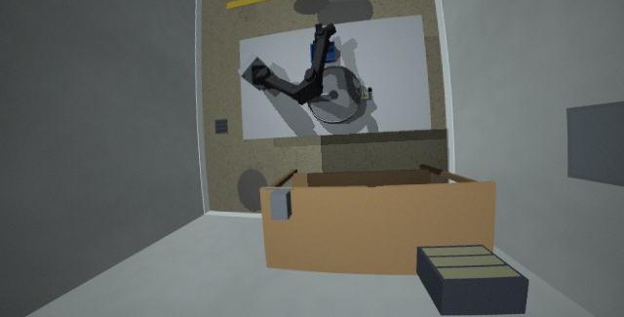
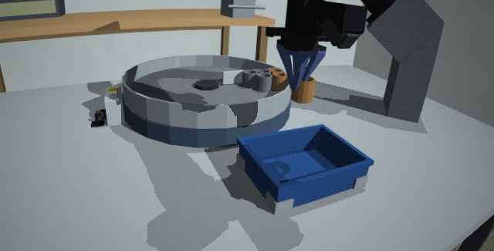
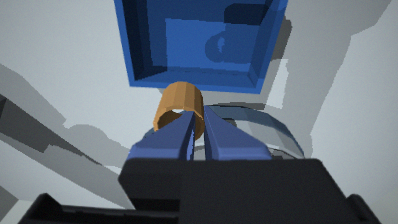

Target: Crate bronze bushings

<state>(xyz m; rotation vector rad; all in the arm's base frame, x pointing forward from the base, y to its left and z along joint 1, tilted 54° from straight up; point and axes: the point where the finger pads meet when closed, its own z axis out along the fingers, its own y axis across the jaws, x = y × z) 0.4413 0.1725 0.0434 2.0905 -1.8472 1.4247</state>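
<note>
Right now the crate is 10 mm ahead of my hand, 50 mm to the left of it and 120 mm below it. From my hand the other things lie so: turning table: 300 mm to the right, 100 mm below.
</note>
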